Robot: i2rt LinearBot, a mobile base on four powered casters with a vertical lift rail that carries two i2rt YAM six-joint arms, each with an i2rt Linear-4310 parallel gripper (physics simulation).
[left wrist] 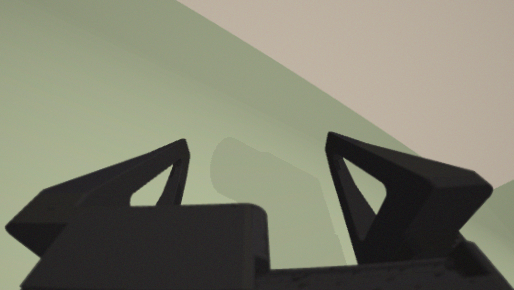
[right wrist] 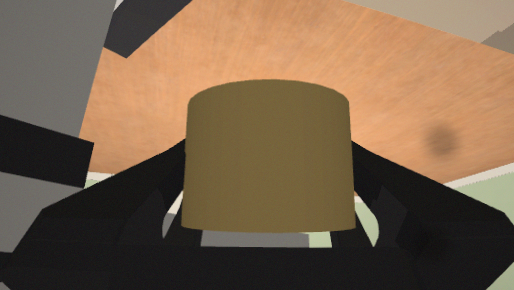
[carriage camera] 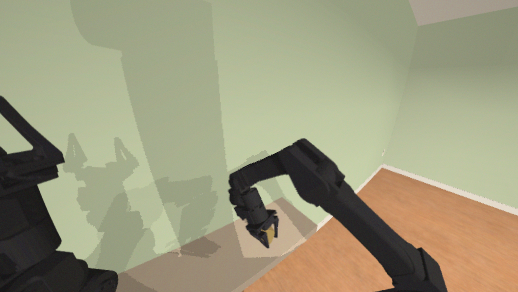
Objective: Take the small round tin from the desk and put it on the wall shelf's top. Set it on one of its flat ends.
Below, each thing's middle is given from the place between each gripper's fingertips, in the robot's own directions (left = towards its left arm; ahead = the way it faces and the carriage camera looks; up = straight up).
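Counted from my right hand, the small round tin (right wrist: 266,155) is 2 cm above, 2 cm ahead and 2 cm to the left. My left hand is 480 mm above the small round tin, 210 mm short of it and 340 mm to the left of it. Going by its middle, the small round tin is nearer to my right hand than to my left hand.
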